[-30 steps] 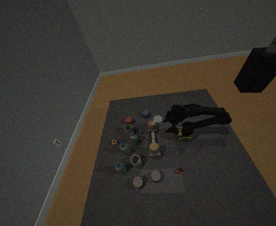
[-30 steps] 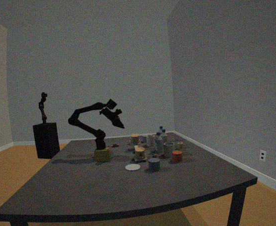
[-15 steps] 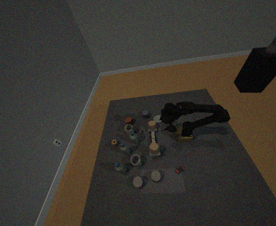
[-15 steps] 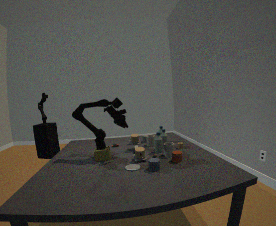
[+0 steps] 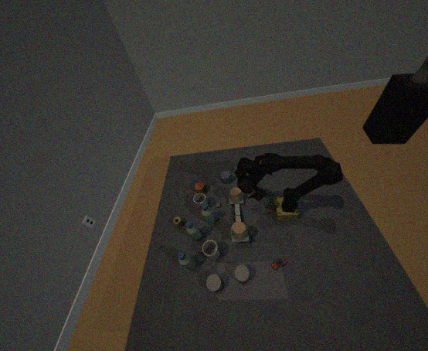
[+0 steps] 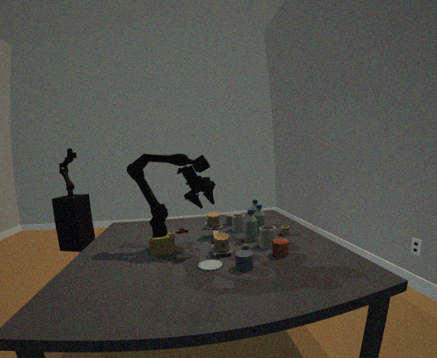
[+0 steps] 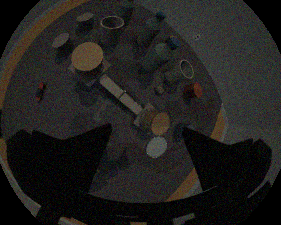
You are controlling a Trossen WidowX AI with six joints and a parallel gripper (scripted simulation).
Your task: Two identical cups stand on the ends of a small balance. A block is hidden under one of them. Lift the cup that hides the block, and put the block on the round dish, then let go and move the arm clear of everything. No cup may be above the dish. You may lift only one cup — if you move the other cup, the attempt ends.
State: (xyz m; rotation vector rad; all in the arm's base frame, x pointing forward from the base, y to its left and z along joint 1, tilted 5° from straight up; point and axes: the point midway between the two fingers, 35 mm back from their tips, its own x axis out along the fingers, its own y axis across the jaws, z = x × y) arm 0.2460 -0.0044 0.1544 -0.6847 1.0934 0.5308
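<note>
The tan cup lies 60 mm ahead of my gripper tip, 90 mm to the right of it and 160 mm below it. From my gripper tip the other things lie so: blue-grey cylinder: 170 mm ahead, 230 mm to the right, 180 mm below; then orange cylinder: 300 mm ahead, 130 mm to the right, 180 mm below; then round dish: 10 mm ahead, 200 mm to the right, 210 mm below.
</note>
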